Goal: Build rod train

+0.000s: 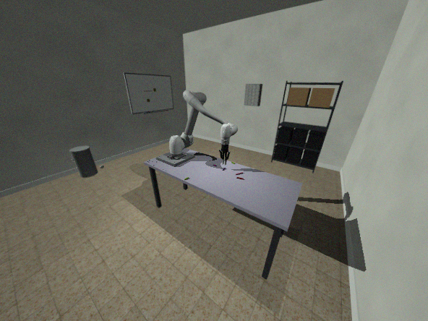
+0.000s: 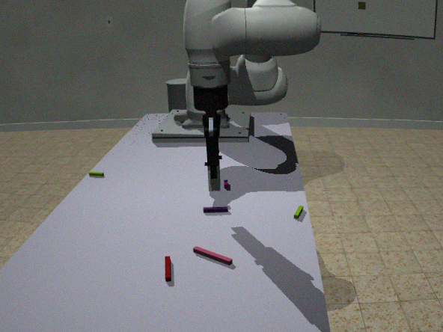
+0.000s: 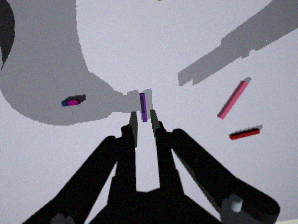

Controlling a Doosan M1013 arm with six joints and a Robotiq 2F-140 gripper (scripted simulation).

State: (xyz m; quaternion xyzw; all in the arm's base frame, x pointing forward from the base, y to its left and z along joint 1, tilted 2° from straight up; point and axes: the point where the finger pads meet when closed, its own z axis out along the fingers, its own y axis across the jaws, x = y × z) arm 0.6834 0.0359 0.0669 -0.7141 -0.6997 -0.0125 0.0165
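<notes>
Right now my hand is 90 mm above the purple rod. Also, from my hand: magenta rod: 140 mm behind, 90 mm below, 30 mm to the left; then blue rod: 160 mm behind, 90 mm below, 30 mm to the left; then pink rod: 190 mm ahead, 90 mm below, 10 mm to the right.
</notes>
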